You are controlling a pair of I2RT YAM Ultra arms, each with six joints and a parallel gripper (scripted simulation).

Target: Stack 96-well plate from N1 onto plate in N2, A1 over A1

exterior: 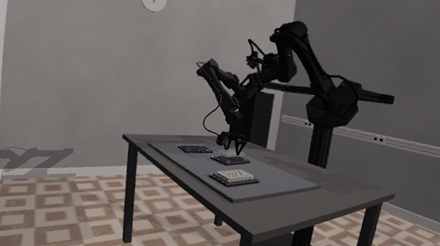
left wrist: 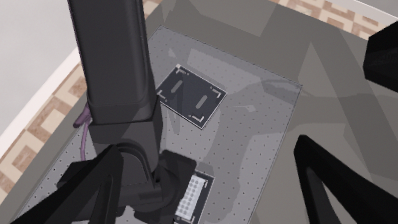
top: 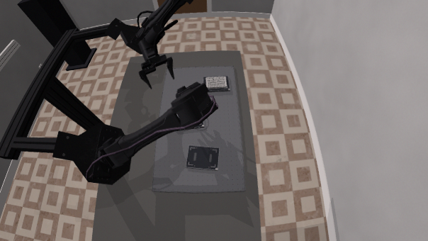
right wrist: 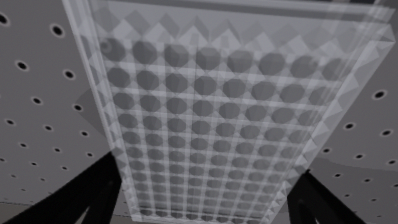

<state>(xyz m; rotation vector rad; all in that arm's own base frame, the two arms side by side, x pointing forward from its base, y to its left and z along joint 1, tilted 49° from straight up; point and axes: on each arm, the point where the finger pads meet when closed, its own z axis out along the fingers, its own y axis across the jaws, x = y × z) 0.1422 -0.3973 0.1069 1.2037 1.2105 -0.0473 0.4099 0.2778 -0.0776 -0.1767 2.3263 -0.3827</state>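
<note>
Right now my right hand is 40 mm above the black plate nest and 10 mm short of it. Also, from my right hand: clear 96-well plate (10 mm below, 10 mm ahead).
</note>
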